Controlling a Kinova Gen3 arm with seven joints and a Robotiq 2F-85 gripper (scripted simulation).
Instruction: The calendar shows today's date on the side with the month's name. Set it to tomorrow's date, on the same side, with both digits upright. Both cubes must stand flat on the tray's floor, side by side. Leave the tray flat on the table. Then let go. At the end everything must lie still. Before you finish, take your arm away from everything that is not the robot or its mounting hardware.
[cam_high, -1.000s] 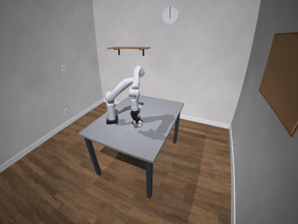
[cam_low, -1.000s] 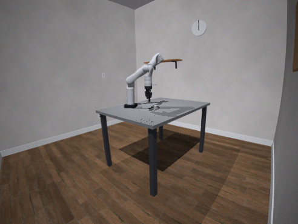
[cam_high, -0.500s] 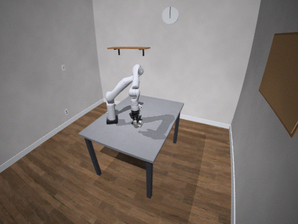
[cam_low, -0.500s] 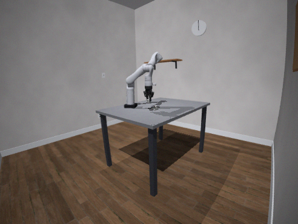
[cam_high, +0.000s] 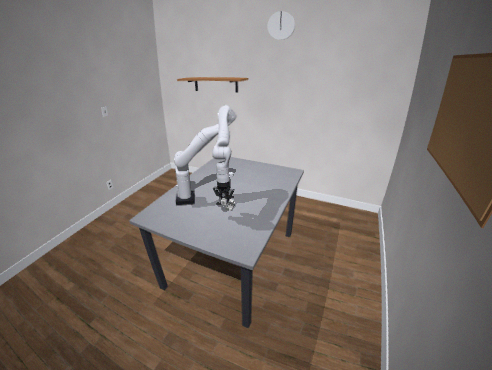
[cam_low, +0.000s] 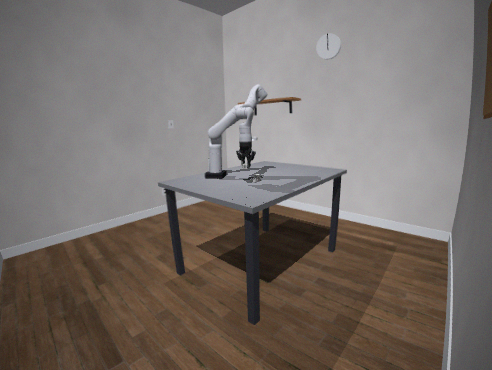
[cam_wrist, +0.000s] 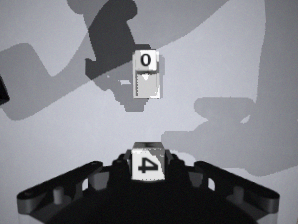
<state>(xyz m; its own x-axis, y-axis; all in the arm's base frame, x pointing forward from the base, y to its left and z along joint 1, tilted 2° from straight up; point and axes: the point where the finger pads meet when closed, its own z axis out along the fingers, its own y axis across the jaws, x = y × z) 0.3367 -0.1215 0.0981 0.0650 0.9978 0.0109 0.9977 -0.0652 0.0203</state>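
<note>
My hand is 10 mm above the white digit cube. The rest, counted from my hand: calendar tray (110 mm to the left, 120 mm below).
</note>
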